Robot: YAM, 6 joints.
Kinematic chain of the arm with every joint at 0, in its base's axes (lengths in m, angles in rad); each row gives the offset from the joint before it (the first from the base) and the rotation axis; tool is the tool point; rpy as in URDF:
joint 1: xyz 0 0 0.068 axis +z
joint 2: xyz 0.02 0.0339 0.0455 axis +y
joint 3: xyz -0.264 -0.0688 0 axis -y
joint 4: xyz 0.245 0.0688 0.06 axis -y
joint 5: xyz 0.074 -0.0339 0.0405 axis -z
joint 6: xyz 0.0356 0 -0.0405 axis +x
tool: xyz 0 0 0 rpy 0 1.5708 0
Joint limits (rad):
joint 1: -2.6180..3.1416
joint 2: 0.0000..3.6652
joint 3: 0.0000..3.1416
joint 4: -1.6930..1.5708
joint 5: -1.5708..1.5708
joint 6: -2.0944..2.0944
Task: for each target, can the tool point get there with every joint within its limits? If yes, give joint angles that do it. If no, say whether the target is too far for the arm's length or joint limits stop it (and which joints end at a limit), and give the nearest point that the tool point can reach.
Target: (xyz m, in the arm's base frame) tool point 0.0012 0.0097 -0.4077
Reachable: no: joint limits stop it (at a limit: joint 2) | nearest point 0.0073 0.0589 -0.3269 | short by 0.095 m
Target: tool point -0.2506 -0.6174 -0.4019
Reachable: no: too far | nearest point -0.1938 -0.4774 -0.2632 | short by 0.205 m
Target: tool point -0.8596 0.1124 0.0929
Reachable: no: too far | nearest point -0.6402 0.0837 0.0983 | short by 0.221 m
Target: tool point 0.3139 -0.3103 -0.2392
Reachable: yes | joints -0.7249 3.3760 1.8796 0.9561 0.7451 0.2462
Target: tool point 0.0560 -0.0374 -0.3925
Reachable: no: joint limits stop it (at a limit: joint 2) | nearest point 0.0755 -0.0504 -0.3441 | short by 0.054 m
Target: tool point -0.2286 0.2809 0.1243
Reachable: yes | joints 2.2258 1.9645 0.7158 1.0665 -0.2906 1.1623
